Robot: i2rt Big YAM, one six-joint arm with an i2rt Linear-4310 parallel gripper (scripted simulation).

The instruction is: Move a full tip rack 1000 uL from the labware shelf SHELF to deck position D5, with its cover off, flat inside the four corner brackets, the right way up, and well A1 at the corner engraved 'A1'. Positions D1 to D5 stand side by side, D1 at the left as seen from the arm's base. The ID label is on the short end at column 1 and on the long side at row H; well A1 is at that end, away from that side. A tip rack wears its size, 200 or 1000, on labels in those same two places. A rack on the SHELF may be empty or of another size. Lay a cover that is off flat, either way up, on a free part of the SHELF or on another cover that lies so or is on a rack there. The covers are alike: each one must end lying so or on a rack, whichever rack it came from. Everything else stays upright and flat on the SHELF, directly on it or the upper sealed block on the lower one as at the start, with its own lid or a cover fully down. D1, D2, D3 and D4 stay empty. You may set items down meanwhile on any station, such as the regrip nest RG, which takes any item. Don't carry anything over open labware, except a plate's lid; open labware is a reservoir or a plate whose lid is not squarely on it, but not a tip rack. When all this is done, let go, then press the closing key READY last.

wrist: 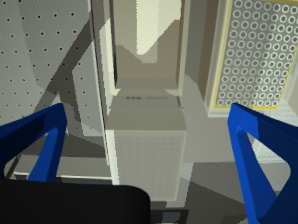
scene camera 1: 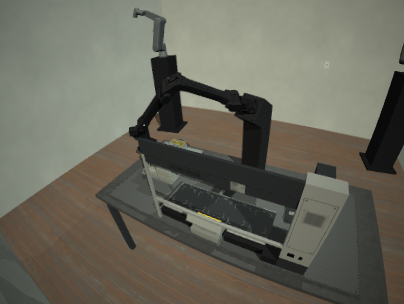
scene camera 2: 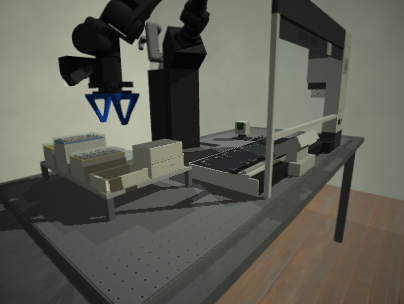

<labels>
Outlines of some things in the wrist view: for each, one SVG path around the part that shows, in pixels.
My gripper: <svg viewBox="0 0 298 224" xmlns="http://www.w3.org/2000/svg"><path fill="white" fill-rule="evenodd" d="M232 103L227 123L248 224L298 224L298 127L271 118L241 104ZM247 132L290 166L290 177L278 197L257 161ZM0 126L0 224L150 224L150 197L144 190L130 185L55 182L67 128L67 118L63 103L54 104L29 116ZM48 132L39 158L27 179L28 181L6 179L4 176L5 165Z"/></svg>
A pale block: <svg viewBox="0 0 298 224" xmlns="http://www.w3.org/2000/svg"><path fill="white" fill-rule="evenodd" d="M109 106L105 133L113 185L130 185L145 190L150 197L150 201L176 201L187 135L184 107Z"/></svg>
</labels>
